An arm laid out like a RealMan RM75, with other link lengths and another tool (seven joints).
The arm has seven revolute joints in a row. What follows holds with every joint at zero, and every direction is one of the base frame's.
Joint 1 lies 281.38 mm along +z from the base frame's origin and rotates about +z.
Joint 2 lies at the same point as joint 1 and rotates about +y.
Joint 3 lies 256 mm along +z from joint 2 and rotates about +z.
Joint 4 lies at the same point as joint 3 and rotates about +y.
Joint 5 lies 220.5 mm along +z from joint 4 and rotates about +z.
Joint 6 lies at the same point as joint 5 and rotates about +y.
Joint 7 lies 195.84 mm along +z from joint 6 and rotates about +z.
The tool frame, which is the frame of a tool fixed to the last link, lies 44 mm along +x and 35 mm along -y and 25 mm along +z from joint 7; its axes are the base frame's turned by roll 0.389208, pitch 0 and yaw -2.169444 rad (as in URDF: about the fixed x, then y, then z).
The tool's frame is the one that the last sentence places.
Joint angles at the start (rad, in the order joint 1, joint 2, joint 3, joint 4, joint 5, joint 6, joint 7):
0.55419, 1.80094, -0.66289, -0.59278, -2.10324, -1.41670, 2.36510
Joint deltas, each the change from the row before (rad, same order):
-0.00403, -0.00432, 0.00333, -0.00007, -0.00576, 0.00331, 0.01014
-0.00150, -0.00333, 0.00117, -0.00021, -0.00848, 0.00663, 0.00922
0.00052, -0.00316, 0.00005, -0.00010, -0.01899, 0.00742, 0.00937
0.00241, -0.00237, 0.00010, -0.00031, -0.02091, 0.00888, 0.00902
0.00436, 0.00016, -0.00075, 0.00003, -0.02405, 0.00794, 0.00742
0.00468, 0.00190, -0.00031, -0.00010, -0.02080, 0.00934, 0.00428
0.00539, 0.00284, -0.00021, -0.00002, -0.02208, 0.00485, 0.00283
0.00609, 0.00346, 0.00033, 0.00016, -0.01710, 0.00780, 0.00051
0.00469, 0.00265, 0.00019, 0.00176, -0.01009, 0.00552, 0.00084
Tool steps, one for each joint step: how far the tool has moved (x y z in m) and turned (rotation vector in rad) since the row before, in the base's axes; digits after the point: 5 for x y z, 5 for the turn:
0.00333, -0.00127, 0.00258, 0.00371, -0.00288, -0.01598
0.00320, -0.00045, 0.00205, 0.00263, -0.00743, -0.01389
0.00442, -0.00113, 0.00167, -0.00390, -0.01617, -0.01465
0.00409, -0.00048, 0.00151, -0.00386, -0.01808, -0.01322
0.00344, -0.00066, 0.00004, -0.00840, -0.01903, -0.01029
0.00270, 0.00011, -0.00047, -0.00571, -0.01738, -0.00667
0.00196, -0.00054, -0.00124, -0.01046, -0.01596, -0.00375
0.00115, 0.00090, -0.00117, -0.00520, -0.01400, -0.00058
0.00033, 0.00070, -0.00132, -0.00348, -0.00704, -0.00083

